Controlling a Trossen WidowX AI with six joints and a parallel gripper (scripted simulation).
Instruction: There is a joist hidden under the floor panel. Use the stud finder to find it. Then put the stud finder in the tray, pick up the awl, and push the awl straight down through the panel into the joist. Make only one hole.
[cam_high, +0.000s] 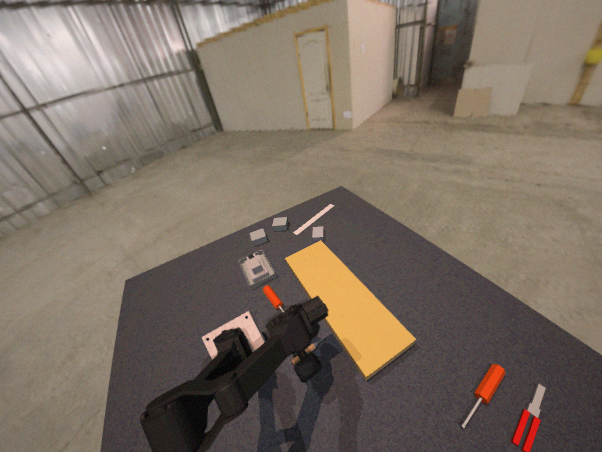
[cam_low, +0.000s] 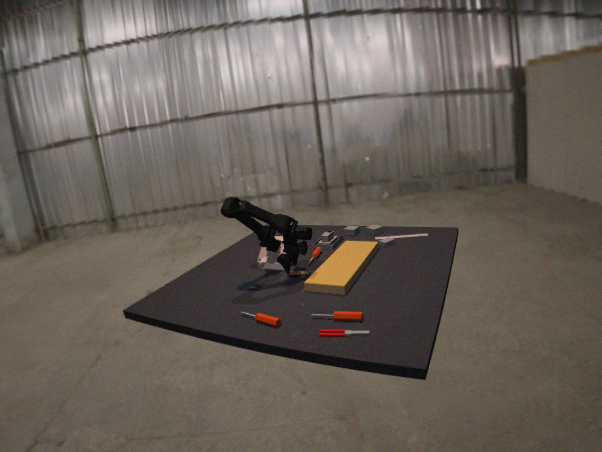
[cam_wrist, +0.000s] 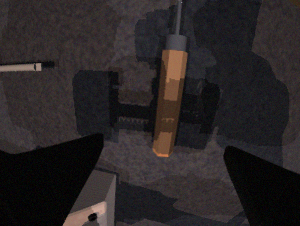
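Right now my gripper tip is 60 mm short of the awl, 10 mm to the right of it and 20 mm above it. Also, from my gripper tip: grey tray 30 mm behind, 420 mm to the left, 10 mm below; square light 30 mm behind, 440 mm to the left, 40 mm above; grey stud finder 30 mm behind, 430 mm to the left, 20 mm above.
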